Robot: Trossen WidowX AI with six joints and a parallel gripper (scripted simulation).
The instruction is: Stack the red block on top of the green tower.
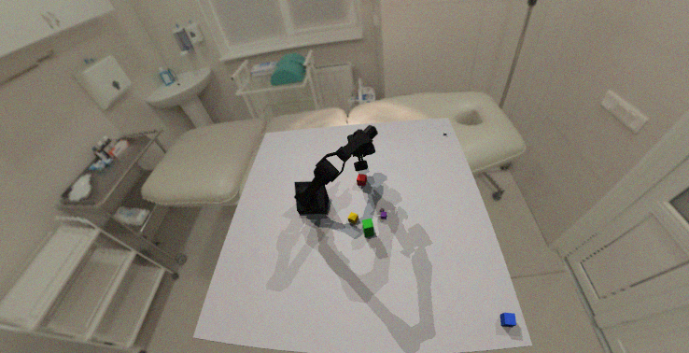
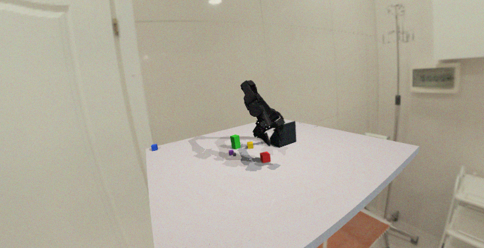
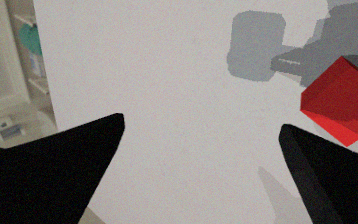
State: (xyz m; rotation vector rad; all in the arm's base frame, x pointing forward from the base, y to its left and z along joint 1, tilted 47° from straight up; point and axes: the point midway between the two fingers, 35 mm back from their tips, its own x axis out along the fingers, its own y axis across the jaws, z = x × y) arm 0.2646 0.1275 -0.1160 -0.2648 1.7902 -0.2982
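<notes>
My gripper tip is 1 cm short of the red block, 8 cm to the left of it and 9 cm above it. The rest, counted from my gripper tip: small purple block 8 cm ahead, 31 cm to the right, 10 cm below; blue block 45 cm ahead, 84 cm to the right, 10 cm below; yellow block 6 cm behind, 30 cm to the right, 10 cm below.
</notes>
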